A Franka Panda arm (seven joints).
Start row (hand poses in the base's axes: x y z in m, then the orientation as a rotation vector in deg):
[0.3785, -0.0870, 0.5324, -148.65, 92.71, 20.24]
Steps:
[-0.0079, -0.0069, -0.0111, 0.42, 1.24, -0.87]
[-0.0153, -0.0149, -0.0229, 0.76, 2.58, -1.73]
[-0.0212, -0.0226, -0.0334, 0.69, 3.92, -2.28]
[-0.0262, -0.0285, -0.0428, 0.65, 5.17, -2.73]
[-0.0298, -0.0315, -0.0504, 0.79, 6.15, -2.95]
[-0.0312, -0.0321, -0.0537, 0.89, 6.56, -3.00]
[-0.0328, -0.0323, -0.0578, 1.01, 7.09, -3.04]
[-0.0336, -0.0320, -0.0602, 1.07, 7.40, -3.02]
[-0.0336, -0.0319, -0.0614, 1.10, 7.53, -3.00]
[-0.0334, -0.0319, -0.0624, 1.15, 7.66, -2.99]
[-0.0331, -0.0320, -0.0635, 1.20, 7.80, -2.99]
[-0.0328, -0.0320, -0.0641, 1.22, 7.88, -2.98]
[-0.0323, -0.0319, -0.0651, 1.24, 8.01, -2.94]
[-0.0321, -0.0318, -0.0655, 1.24, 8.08, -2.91]
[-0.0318, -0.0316, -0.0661, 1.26, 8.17, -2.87]
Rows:
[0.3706, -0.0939, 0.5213, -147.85, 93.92, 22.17]
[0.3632, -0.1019, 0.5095, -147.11, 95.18, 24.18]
[0.3573, -0.1096, 0.4990, -146.93, 96.30, 25.92]
[0.3523, -0.1155, 0.4896, -146.78, 97.24, 27.59]
[0.3487, -0.1185, 0.4820, -146.65, 97.71, 29.02]
[0.3473, -0.1191, 0.4787, -146.60, 97.83, 29.65]
[0.3457, -0.1193, 0.4746, -146.56, 97.95, 30.47]
[0.3449, -0.1190, 0.4722, -146.58, 97.97, 30.94]
[0.3449, -0.1189, 0.4710, -146.60, 97.96, 31.14]
[0.3451, -0.1189, 0.4700, -146.59, 97.96, 31.36]
[0.3454, -0.1190, 0.4689, -146.58, 97.96, 31.59]
[0.3457, -0.1190, 0.4683, -146.59, 97.96, 31.71]
[0.3462, -0.1189, 0.4673, -146.63, 97.93, 31.91]
[0.3464, -0.1188, 0.4669, -146.67, 97.92, 32.01]
[0.3467, -0.1186, 0.4663, -146.71, 97.88, 32.15]

